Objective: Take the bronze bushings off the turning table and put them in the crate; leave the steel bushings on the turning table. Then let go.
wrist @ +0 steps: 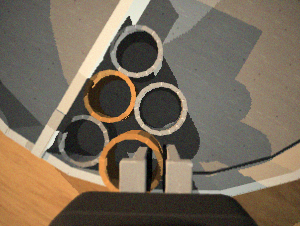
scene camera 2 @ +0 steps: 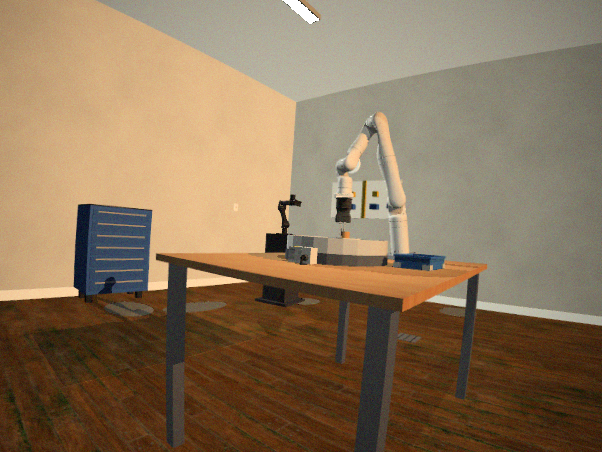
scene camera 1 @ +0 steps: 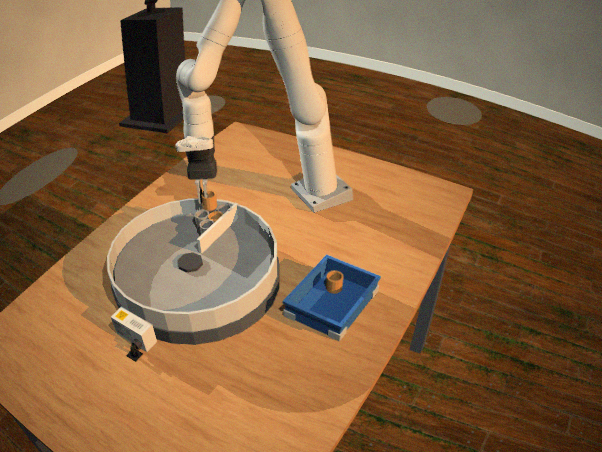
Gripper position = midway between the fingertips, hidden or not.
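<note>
I find my gripper at (scene camera 1: 203,201) and, the same gripper, at (wrist: 157,160). There is a round turning table (scene camera 1: 147,270), which the wrist view shows too (wrist: 230,68). I can see a bronze bushing (wrist: 108,169), and also another bronze bushing (wrist: 96,83). A blue crate (scene camera 1: 311,293) is part of the scene as well.
</note>
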